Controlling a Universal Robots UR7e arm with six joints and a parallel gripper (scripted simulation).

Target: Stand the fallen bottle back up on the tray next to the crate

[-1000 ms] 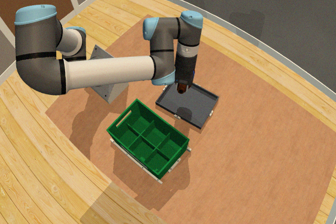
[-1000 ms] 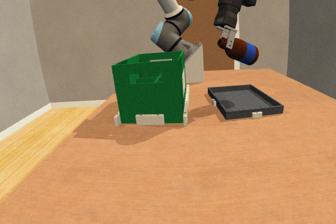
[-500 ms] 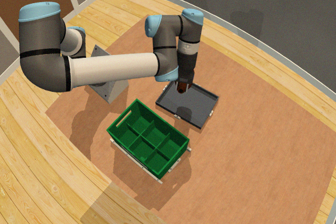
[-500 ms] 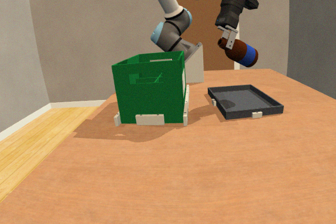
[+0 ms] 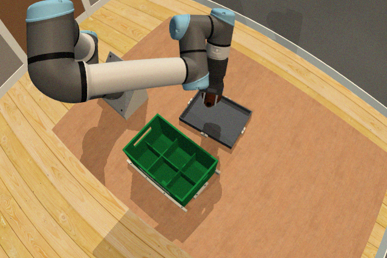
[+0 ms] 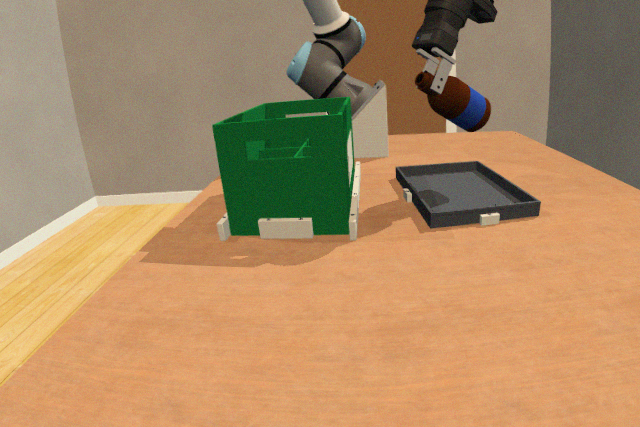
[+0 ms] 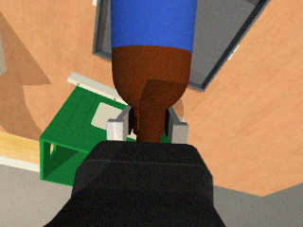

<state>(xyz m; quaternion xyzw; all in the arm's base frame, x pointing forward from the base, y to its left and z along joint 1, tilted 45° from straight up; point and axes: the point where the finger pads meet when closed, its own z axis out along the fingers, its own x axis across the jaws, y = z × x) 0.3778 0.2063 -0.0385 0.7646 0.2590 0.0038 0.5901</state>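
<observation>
Now: the bottle 4 cm to the left of my hand, 3 cm below it and 2 cm behind it. Also, from my hand: green crate (24 cm to the right, 12 cm below, 4 cm ahead); then dark grey tray (19 cm below, 5 cm to the left, 1 cm ahead).
</observation>
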